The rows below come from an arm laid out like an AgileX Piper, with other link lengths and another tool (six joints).
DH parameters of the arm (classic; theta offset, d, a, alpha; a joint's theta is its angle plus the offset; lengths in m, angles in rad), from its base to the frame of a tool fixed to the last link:
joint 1: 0 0.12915 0 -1.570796
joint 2: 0.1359 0 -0.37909 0
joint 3: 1.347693 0 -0.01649 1.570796
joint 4: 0 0.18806 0 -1.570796
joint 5: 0 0 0 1.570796
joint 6: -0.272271 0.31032 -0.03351 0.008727
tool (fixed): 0 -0.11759 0 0
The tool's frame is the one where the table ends.
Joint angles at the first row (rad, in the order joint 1, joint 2, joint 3, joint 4, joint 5, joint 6):
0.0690, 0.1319, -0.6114, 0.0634, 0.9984, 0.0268
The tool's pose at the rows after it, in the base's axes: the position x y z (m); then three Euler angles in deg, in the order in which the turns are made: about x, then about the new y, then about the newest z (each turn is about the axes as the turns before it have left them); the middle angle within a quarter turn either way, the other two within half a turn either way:
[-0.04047 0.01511 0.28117 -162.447 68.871 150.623]
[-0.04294 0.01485 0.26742 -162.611 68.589 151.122]
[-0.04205 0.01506 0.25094 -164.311 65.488 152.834]
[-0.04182 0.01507 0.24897 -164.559 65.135 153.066]
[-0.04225 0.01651 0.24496 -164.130 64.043 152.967]
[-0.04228 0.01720 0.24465 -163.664 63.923 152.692]
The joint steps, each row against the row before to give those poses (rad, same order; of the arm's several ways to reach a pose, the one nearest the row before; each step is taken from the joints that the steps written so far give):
0.0000, -0.0974, 0.0384, 0.0001, -0.0188, 0.0080
0.0000, -0.0352, 0.0328, 0.0003, 0.0073, 0.0061
0.0032, -0.0048, 0.0339, 0.0009, 0.0261, 0.0021
0.0000, -0.0002, 0.0048, -0.0002, 0.0019, 0.0000
0.0000, 0.0000, 0.0056, 0.0093, 0.0120, 0.0000
0.0000, 0.0000, 0.0011, 0.0047, 0.0001, 0.0000

